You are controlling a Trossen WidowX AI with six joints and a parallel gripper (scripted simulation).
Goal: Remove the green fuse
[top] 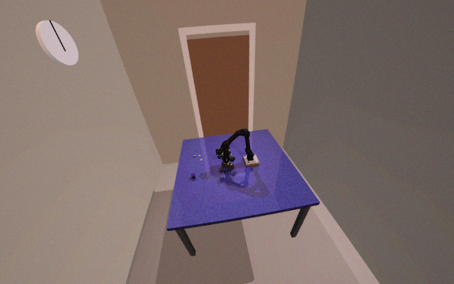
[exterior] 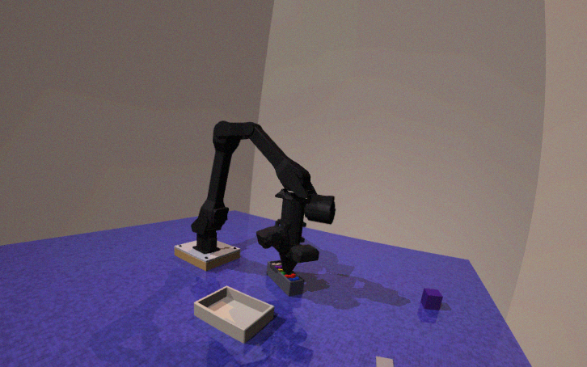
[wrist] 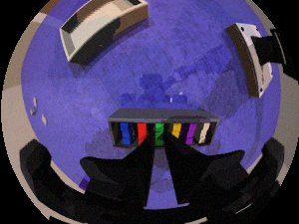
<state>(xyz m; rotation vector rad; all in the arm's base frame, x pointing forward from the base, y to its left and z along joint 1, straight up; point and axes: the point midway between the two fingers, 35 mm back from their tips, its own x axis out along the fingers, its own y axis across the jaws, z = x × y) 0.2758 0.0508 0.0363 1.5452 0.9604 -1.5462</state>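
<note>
My gripper tip is 20 cm to the left of the beige tray, 3 cm above it and 1 cm short of it. Round my gripper tip: green fuse (1 cm below).
</note>
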